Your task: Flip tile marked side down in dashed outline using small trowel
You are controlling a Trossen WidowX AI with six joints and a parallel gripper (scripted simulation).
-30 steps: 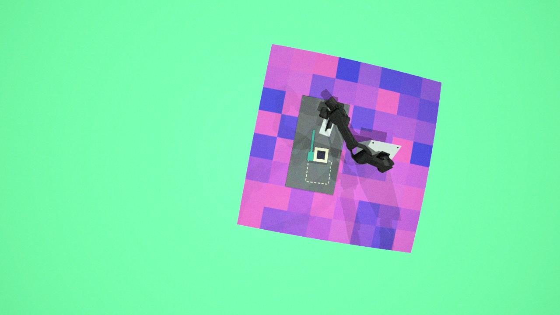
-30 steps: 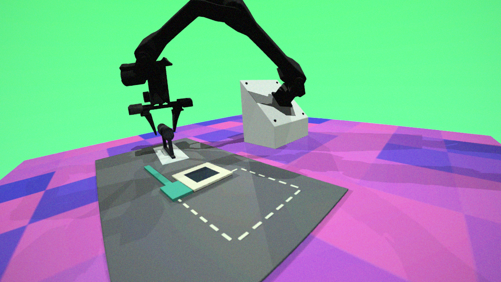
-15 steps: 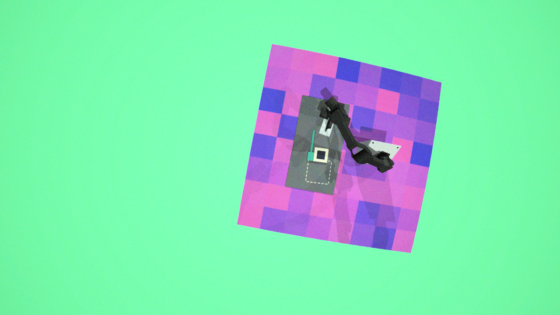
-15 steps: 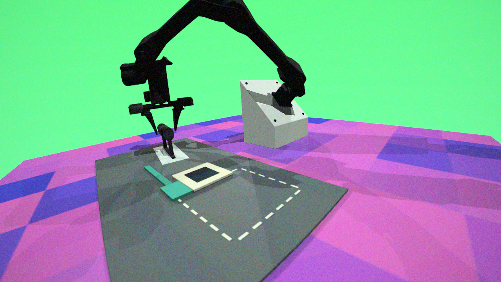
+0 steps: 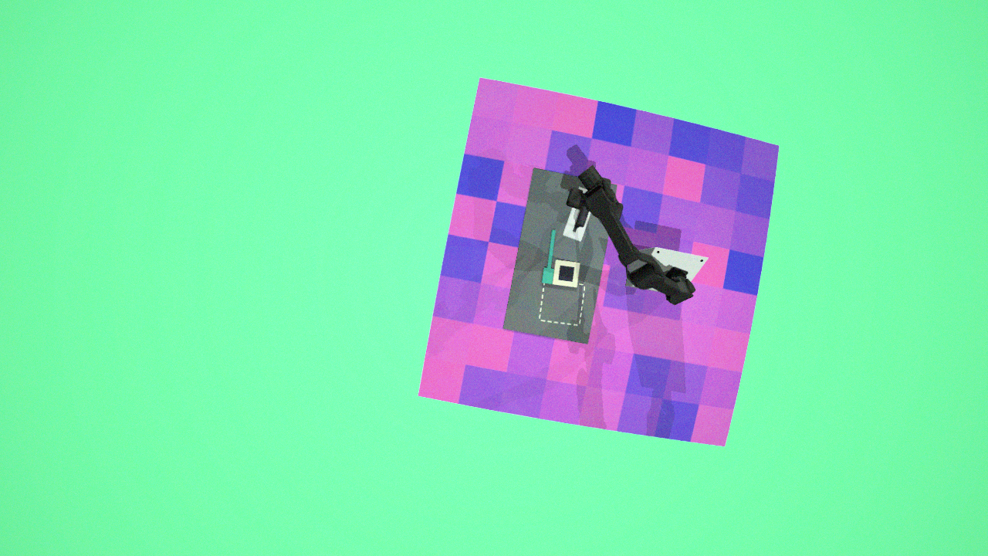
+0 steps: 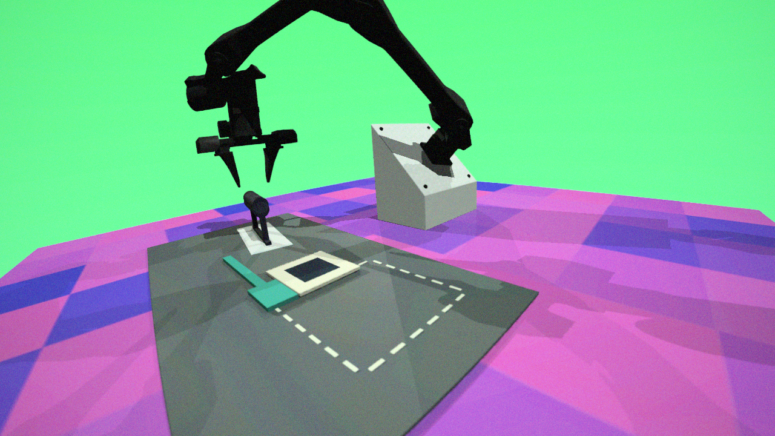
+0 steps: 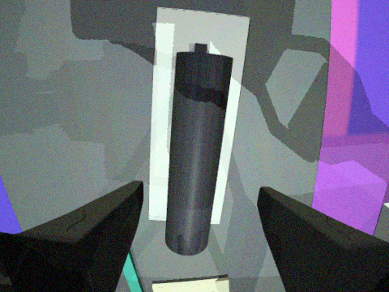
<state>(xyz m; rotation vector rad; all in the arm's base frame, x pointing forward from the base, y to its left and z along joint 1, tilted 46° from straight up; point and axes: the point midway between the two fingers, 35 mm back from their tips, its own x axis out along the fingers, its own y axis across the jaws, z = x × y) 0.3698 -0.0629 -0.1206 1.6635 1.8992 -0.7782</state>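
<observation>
The small trowel lies 70 mm below my gripper tip and 20 mm to the left of it. From my gripper tip the other things lie so: cream tile (240 mm to the left, 100 mm below, 10 mm behind); dark mat (180 mm to the left, 130 mm below, 30 mm ahead); teal l-shaped strip (220 mm to the left, 100 mm below, 60 mm ahead).
</observation>
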